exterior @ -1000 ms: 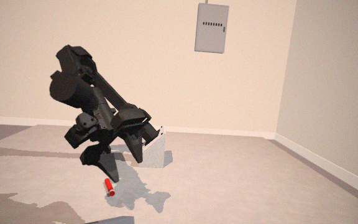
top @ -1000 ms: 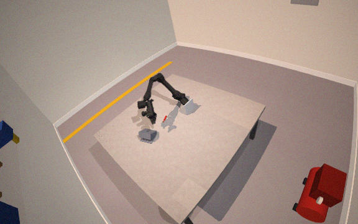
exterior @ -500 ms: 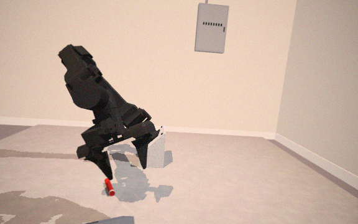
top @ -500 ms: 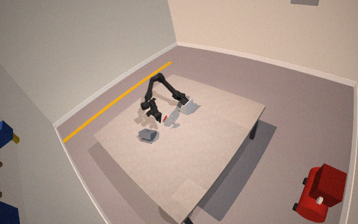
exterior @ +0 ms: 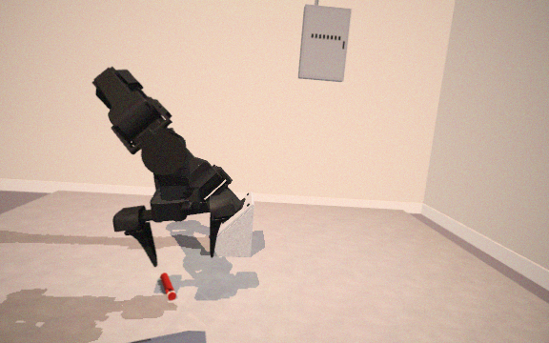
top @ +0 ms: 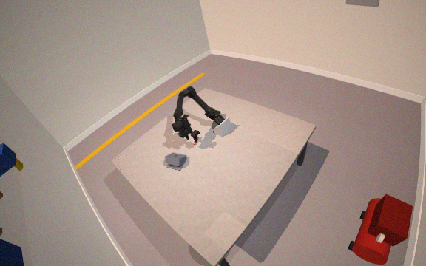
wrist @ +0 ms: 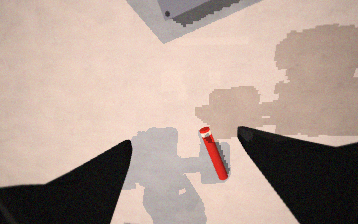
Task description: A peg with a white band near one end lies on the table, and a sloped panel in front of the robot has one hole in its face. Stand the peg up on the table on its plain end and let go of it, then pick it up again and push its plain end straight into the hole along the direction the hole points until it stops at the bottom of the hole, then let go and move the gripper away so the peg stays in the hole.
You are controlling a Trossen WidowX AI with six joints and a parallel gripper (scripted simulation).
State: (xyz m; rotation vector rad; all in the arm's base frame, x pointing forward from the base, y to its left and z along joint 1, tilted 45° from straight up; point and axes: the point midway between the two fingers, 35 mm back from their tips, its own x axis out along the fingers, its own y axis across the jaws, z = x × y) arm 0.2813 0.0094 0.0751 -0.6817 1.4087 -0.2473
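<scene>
The red peg lies 4 cm behind my gripper tip, 4 cm to the right of it and 8 cm below it. Also, from my gripper tip: grey sloped panel (19 cm ahead, 1 cm to the left, 5 cm below).
</scene>
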